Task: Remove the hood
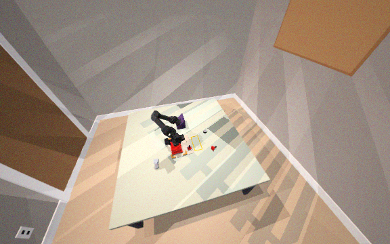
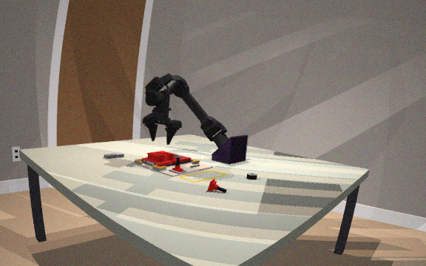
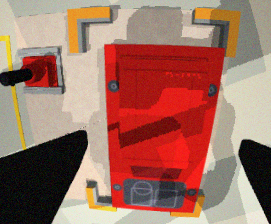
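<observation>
My gripper tip is 5 cm above the red hood.
</observation>
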